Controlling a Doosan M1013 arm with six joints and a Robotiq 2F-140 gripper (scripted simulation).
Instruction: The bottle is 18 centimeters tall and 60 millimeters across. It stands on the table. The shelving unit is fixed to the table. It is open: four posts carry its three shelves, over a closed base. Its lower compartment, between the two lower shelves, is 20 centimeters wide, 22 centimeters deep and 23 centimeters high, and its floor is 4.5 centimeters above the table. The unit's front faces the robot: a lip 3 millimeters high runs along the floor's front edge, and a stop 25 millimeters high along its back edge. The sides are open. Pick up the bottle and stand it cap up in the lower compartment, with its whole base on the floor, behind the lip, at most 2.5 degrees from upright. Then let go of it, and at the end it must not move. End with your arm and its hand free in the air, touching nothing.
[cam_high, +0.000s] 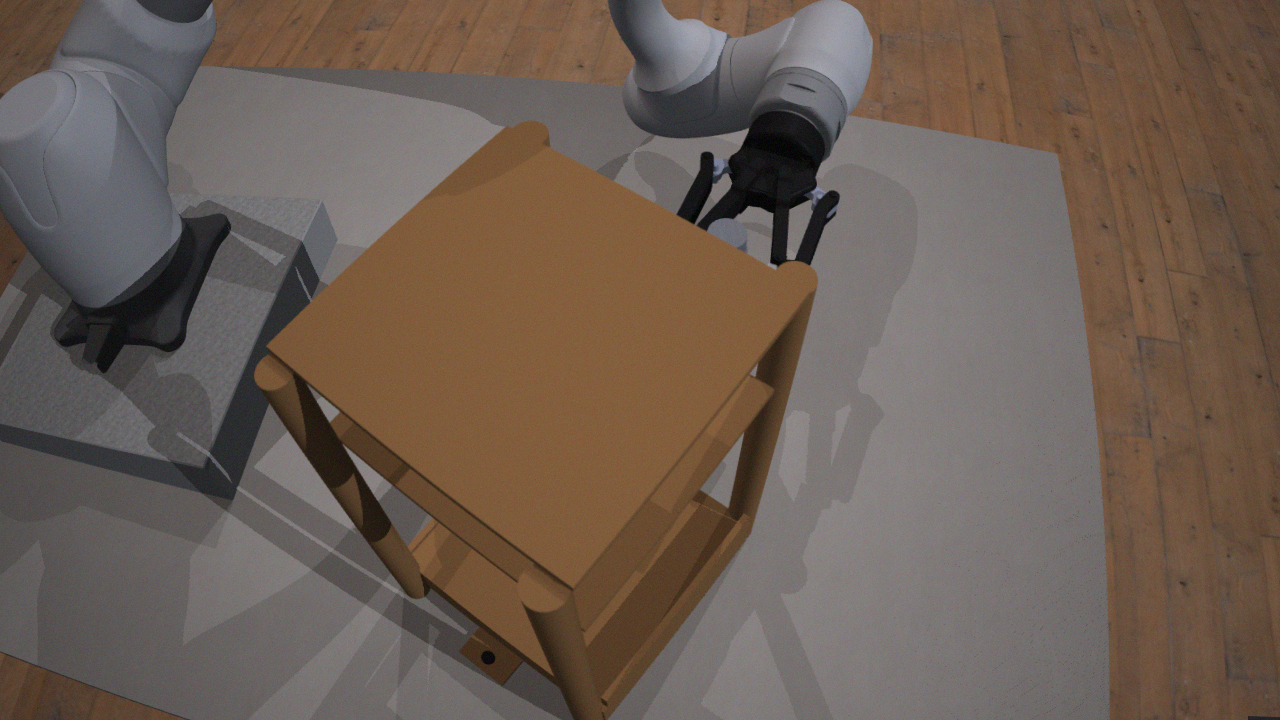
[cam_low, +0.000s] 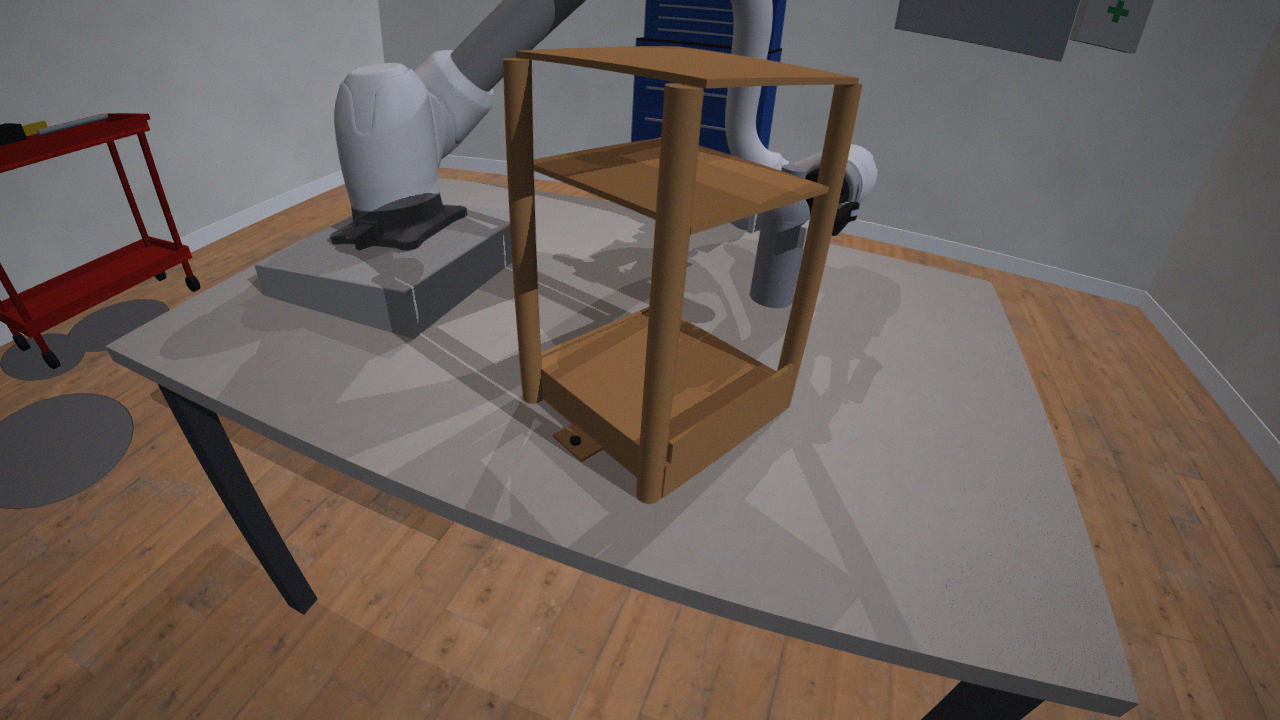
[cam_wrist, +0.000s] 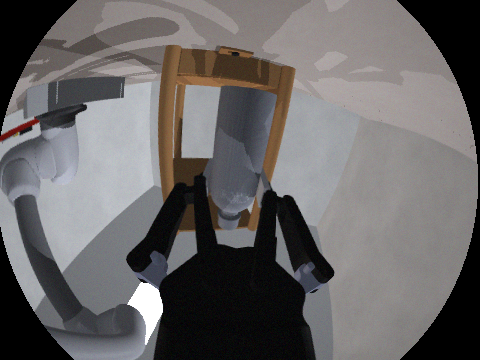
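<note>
My hand is 1 cm below the grey bottle. The rest, counted from my hand: brown shelving unit 11 cm behind, 18 cm to the right, 1 cm above.
</note>
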